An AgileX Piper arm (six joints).
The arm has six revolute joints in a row. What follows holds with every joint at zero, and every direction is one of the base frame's.
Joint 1 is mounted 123 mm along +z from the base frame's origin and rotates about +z.
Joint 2 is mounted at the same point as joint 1 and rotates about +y.
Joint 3 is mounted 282.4 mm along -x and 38.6 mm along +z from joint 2 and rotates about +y.
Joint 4 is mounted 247.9 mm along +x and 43.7 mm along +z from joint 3 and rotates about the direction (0.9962, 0, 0.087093).
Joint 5 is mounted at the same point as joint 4 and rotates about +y.
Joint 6 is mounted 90.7 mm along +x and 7.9 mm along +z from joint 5 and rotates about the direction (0.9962, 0, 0.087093).
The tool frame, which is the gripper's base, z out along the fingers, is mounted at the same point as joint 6; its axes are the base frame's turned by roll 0, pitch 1.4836 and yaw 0 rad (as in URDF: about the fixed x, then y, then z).
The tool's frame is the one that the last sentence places.
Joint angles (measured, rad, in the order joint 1, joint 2, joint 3, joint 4, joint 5, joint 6), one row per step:
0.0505, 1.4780, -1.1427, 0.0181, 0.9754, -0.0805
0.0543, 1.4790, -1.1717, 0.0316, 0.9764, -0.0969
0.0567, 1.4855, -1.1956, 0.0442, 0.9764, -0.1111
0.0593, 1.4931, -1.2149, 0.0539, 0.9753, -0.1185
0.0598, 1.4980, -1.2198, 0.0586, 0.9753, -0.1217
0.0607, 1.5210, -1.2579, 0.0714, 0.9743, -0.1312
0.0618, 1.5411, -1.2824, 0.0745, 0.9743, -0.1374
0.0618, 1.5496, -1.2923, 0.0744, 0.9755, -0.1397
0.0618, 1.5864, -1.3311, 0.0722, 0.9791, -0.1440
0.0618, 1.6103, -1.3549, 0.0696, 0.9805, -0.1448
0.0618, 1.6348, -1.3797, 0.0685, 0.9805, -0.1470
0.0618, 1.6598, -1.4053, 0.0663, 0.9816, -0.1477
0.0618, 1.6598, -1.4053, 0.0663, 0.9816, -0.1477
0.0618, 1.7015, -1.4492, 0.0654, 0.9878, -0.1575
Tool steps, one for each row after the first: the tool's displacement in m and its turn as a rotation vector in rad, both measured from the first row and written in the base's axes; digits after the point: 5 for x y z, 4 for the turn. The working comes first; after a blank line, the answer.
Tool pose at each row, in the base's axes (x y z in m, rotation vector in rad; the steps are taken from these numbers as rounded here):
0.29126, 0.01609, 0.28185, -0.1724, 2.7887, 0.0161
0.29476, 0.01841, 0.28970, -0.1914, 2.7600, 0.0297
0.29852, 0.02028, 0.29459, -0.2064, 2.7409, 0.0422
0.30199, 0.02200, 0.29788, -0.2141, 2.7270, 0.0529
0.30335, 0.02259, 0.29782, -0.2166, 2.7266, 0.0582
0.31151, 0.02432, 0.30176, -0.2232, 2.7090, 0.0714
0.31762, 0.02527, 0.30250, -0.2312, 2.7037, 0.0737
0.32007, 0.02542, 0.30259, -0.2345, 2.7031, 0.0729
0.33036, 0.02591, 0.30163, -0.2419, 2.7042, 0.0691
0.33695, 0.02612, 0.30043, -0.2445, 2.7056, 0.0656
0.34384, 0.02646, 0.29920, -0.2480, 2.7050, 0.0635
0.35077, 0.02673, 0.29782, -0.2502, 2.7054, 0.0606
0.35077, 0.02673, 0.29782, -0.2502, 2.7054, 0.0606
0.36199, 0.02738, 0.29533, -0.2647, 2.7079, 0.0570

0.00350, 0.00232, 0.00785, 0.0088, -0.0269, 0.0160
0.00726, 0.00419, 0.01274, 0.0167, -0.0444, 0.0289
0.01073, 0.00591, 0.01603, 0.0241, -0.0571, 0.0363
0.01209, 0.00650, 0.01597, 0.0276, -0.0570, 0.0387
0.02025, 0.00823, 0.01991, 0.0372, -0.0732, 0.0459
0.02636, 0.00918, 0.02065, 0.0381, -0.0778, 0.0521
0.02881, 0.00933, 0.02074, 0.0372, -0.0782, 0.0544
0.03910, 0.00982, 0.01978, 0.0334, -0.0768, 0.0591
0.04569, 0.01003, 0.01858, 0.0305, -0.0755, 0.0604
0.05258, 0.01037, 0.01735, 0.0286, -0.0759, 0.0627
0.05951, 0.01064, 0.01597, 0.0263, -0.0756, 0.0638
0.05951, 0.01064, 0.01597, 0.0263, -0.0756, 0.0638
0.07073, 0.01129, 0.01348, 0.0217, -0.0722, 0.0735

